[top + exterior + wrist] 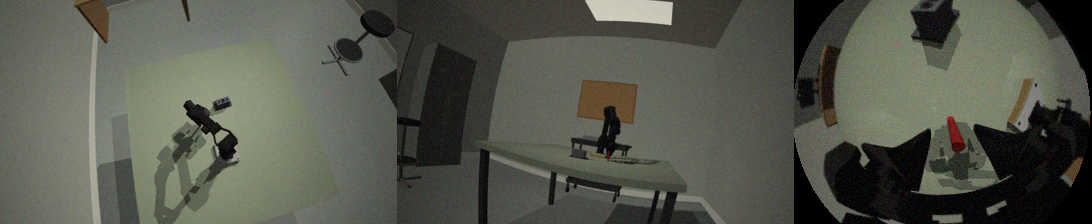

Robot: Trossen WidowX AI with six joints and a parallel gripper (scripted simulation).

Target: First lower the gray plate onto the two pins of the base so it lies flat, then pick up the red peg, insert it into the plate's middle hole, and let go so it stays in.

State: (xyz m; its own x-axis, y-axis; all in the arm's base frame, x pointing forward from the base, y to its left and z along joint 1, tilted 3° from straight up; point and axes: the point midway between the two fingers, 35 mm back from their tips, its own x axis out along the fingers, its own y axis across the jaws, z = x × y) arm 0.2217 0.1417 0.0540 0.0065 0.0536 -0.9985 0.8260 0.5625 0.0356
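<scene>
Now: gripper tip right at the red peg. The rest, counted from my gripper tip: gray plate (130 mm ahead, 180 mm to the right).
</scene>
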